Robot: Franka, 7 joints.
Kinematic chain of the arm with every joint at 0, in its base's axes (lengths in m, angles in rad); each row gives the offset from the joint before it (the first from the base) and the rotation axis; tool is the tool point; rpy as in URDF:
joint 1: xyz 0 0 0.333 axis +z
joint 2: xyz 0 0 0 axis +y
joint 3: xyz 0 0 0.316 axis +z
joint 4: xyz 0.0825 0 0 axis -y
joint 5: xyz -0.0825 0 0.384 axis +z
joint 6: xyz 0 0 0 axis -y
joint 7: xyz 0.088 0 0 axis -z
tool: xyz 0 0 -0.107 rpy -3.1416 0 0
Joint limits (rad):
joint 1: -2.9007..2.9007
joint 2: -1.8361..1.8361
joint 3: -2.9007..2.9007
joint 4: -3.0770..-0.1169
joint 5: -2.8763..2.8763
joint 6: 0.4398..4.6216
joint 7: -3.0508..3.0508
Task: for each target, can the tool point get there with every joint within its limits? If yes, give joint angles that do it. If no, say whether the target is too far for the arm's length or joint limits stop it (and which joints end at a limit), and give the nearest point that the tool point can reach.
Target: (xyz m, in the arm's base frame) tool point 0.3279 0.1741 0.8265
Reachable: yes | joints -0.4032 1.2378 2.4437 -1.9583 -0.2224 4.2917 1.1336
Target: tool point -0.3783 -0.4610 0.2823
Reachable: yes | joints 1.8919 -0.6092 2.0544 -2.0917 -1.0216 2.6408 0.6824
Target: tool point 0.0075 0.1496 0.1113
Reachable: yes | joints -0.6739 -0.9290 2.4365 -2.6190 0.4306 1.0984 1.8425
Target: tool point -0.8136 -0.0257 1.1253
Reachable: no: too far | nearest point -0.6145 -0.0194 0.9314 | short by 0.278 m
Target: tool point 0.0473 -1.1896 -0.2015
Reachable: no: too far | nearest point 0.0311 -0.7820 -0.0184 | short by 0.447 m
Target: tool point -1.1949 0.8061 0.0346
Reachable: no: too far | nearest point -0.6964 0.4698 0.1591 | short by 0.614 m
